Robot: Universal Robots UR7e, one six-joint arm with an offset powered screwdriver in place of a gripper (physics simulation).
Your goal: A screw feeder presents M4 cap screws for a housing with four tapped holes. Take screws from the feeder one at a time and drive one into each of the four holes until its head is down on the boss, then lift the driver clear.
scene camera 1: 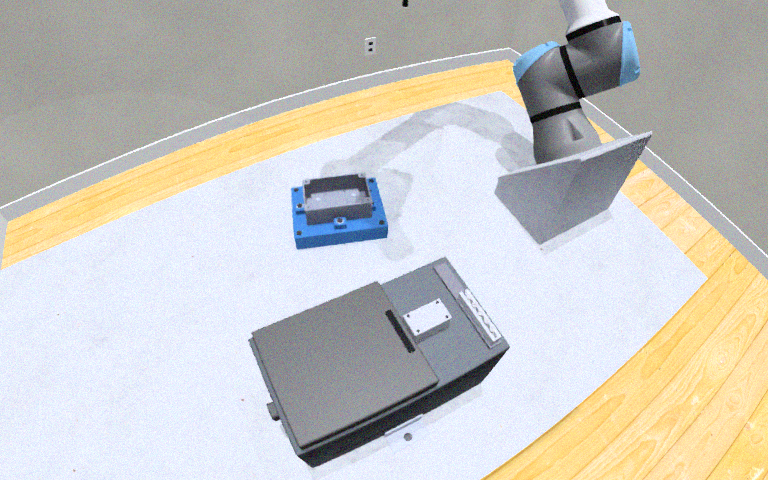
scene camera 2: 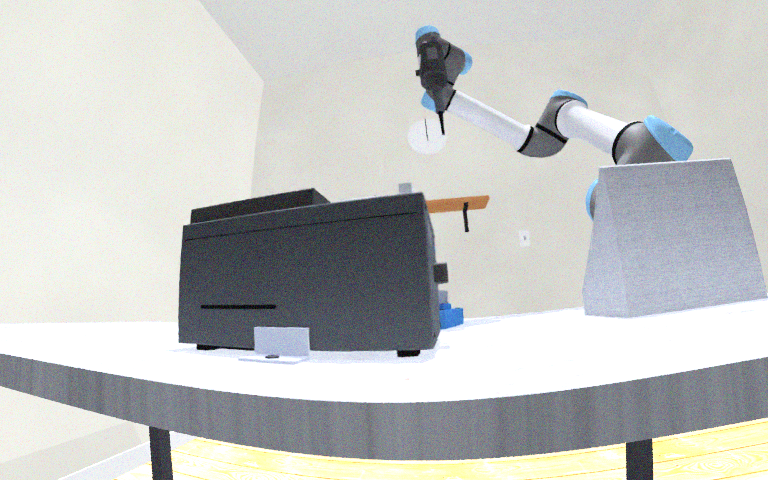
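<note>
The grey housing is an open box with corner bosses, on a blue fixture beyond the feeder. Whether its holes hold screws is too small to tell. The screw feeder is a large dark box with a white block and a pale slotted strip on top. My screwdriver points down, slightly tilted, high above the table and well clear of the feeder and fixture. A small part of its dark tip shows at the top edge of scene camera 1. Whether a screw sits on the bit cannot be made out.
A grey pedestal stands at the right by the arm's base. A small pale bracket stands at the feeder's near side. In scene camera 2, an orange board and a pale round disc show behind the feeder.
</note>
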